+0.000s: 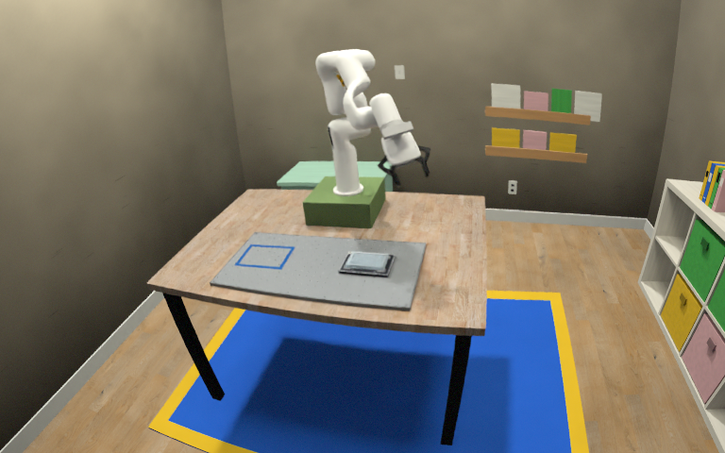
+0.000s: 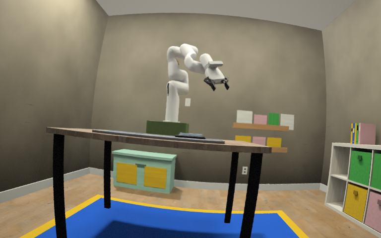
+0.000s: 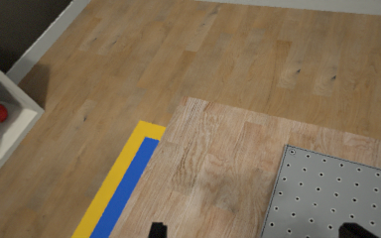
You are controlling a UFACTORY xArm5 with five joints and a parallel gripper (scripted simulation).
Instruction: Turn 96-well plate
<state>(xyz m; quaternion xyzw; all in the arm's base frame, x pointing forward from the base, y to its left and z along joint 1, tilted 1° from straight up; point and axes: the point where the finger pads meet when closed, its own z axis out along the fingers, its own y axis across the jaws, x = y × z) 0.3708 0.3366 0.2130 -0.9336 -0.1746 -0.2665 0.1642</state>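
Now: the 96-well plate 29 cm below my hand, 15 cm to the right of it and 3 cm ahead of it. The rest, counted from my hand: black plate nest N1 (30 cm below, 15 cm to the right, 3 cm ahead).
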